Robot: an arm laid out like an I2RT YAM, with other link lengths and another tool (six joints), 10 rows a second.
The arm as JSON. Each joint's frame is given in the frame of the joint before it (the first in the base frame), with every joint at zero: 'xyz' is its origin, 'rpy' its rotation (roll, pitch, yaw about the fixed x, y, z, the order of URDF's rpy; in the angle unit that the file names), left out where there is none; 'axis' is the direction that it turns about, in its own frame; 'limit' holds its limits. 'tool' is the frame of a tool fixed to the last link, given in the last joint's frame.
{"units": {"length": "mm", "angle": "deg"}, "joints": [
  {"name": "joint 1", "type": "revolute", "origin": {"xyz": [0.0, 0.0, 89.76]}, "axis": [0.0, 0.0, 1.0], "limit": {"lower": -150.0, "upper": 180.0}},
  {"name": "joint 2", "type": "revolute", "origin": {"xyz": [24.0, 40.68, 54.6]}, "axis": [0.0, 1.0, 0.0], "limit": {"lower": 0.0, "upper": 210.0}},
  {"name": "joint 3", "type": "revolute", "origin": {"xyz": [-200.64, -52.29, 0.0]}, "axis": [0.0, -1.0, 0.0], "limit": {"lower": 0.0, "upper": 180.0}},
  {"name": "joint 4", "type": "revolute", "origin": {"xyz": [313.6, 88.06, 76.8]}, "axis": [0.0, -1.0, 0.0], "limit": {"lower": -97.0, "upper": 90.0}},
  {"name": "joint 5", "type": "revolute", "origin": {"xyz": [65.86, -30.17, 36.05]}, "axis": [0.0, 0.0, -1.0], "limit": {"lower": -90.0, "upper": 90.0}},
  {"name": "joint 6", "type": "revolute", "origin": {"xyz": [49.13, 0.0, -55.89]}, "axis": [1.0, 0.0, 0.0], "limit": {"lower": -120.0, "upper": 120.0}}
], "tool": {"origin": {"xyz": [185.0, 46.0, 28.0], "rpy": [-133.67, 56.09, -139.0]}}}
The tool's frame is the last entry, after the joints.
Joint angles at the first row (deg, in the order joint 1, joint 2, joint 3, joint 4, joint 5, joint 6):
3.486 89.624 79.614 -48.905 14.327 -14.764
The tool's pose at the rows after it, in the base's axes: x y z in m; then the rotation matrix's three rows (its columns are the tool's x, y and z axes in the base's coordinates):
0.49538, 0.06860, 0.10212; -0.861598, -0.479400, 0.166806; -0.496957, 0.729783, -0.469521; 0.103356, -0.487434, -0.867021
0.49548, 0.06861, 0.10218; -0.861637, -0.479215, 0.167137; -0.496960, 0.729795, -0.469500; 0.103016, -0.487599, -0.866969
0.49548, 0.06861, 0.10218; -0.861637, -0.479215, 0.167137; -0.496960, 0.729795, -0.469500; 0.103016, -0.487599, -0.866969
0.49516, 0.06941, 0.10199; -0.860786, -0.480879, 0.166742; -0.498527, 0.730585, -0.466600; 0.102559, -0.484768, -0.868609
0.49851, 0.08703, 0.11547; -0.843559, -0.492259, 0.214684; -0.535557, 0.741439, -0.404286; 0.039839, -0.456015, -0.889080
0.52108, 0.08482, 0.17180; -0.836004, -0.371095, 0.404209; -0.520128, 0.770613, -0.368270; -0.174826, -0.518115, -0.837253
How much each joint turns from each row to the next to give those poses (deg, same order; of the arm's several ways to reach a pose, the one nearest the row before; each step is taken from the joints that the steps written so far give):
0.000 -0.001 -0.002 -0.021 0.000 -0.001
0.000 0.000 0.001 0.021 0.000 0.001
0.000 0.000 0.000 0.000 0.000 0.000
0.000 0.001 0.000 -0.065 -0.196 0.022
0.044 -1.486 -0.196 0.961 -4.066 0.021
-1.159 -8.787 -5.967 10.033 -1.749 1.049

